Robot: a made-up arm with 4 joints.
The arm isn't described. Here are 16 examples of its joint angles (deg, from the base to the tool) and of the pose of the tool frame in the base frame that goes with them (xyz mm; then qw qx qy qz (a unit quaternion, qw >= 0)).
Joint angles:
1: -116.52 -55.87 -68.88 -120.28
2: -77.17 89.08 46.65 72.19
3: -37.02 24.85 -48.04 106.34
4: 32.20 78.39 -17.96 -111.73
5: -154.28 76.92 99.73 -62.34
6: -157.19 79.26 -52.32 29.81
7: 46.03 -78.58 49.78 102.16
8: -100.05 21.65 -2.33 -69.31
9: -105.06 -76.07 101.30 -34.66
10: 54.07 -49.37 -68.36 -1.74
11: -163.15 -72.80 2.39 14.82
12: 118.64 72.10 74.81 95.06
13: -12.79 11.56 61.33 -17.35
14: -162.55 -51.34 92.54 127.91
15: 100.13 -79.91 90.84 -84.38
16: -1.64 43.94 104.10 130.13
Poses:
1: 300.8 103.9 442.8 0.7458 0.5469 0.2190 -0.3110
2: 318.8 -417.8 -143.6 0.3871 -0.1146 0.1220 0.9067
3: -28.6 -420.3 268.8 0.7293 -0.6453 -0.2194 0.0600
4: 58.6 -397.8 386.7 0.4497 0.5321 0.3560 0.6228
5: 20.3 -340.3 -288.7 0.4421 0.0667 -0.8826 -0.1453
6: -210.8 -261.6 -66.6 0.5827 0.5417 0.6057 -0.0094
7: -532.1 402.7 -4.0 0.8241 -0.2833 0.4159 -0.2602
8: 221.7 -365.4 353.3 0.4469 0.4844 0.6834 -0.3141
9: 428.0 336.9 348.1 0.1881 0.2087 -0.5114 0.8121
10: -318.4 15.8 -113.3 0.4637 -0.0383 -0.8267 -0.3164
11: 424.9 335.1 126.7 0.0320 -0.6032 0.7968 0.0173
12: -413.3 -473.7 101.2 0.1187 -0.9110 -0.1395 -0.3696
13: -326.7 -315.0 495.4 0.8084 0.0266 0.5839 -0.0693
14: 584.4 123.4 -97.0 0.5829 -0.3446 -0.5675 -0.4684
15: -316.4 338.1 -251.0 0.0885 0.9953 -0.0174 -0.0356
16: -23.2 -443.2 524.5 0.0651 0.6986 -0.1856 -0.6879
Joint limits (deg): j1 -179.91..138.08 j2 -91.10..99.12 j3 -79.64..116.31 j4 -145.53..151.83
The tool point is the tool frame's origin. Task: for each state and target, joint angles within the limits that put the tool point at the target. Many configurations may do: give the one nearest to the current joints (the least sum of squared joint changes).
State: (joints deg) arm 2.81 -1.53 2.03 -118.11
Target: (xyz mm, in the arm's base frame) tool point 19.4 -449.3 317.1
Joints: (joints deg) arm -24.80 46.68 -14.80 -111.72
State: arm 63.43 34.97 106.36 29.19
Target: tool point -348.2 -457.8 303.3
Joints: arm 55.50 54.19 93.81 17.02
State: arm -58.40 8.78 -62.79 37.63
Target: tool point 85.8 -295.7 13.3
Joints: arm -106.22 45.24 -77.16 17.77
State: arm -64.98 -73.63 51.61 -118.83
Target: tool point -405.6 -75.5 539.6
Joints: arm -16.40 -23.44 35.73 -116.00
